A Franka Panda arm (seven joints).
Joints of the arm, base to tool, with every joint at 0 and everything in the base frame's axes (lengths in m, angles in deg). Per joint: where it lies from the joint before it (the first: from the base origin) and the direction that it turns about. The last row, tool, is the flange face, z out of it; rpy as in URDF.
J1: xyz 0 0 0.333 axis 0 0 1
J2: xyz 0 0 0 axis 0 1 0
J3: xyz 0 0 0.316 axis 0 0 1
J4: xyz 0.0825 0 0 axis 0 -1 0
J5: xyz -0.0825 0 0.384 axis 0 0 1
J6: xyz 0 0 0 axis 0 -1 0
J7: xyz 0.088 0 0 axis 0 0 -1
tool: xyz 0 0 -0.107 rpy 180 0 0
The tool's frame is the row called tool.
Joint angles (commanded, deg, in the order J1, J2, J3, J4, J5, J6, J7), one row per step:
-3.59, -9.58, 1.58, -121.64, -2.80, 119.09, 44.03
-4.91, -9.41, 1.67, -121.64, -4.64, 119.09, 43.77
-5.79, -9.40, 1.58, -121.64, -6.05, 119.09, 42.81
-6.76, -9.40, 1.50, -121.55, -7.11, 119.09, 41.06
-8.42, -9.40, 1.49, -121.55, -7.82, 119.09, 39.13
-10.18, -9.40, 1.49, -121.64, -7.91, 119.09, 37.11
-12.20, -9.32, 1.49, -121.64, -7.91, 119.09, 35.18
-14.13, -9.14, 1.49, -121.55, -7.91, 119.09, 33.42
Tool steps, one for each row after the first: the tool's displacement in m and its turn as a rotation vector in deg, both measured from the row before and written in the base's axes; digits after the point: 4 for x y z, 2 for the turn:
-0.0001, -0.0127, -0.0014, -1.74, 0.27, -0.28
-0.0007, -0.0100, 0.0000, -1.40, 0.19, 0.51
-0.0007, -0.0104, 0.0009, -1.17, 0.19, 1.08
-0.0018, -0.0156, 0.0001, -0.86, 0.32, 0.50
-0.0026, -0.0157, -0.0008, -0.28, 0.38, 0.26
-0.0031, -0.0180, -0.0007, -0.18, 0.35, -0.12
-0.0030, -0.0172, -0.0009, -0.14, 0.34, -0.20

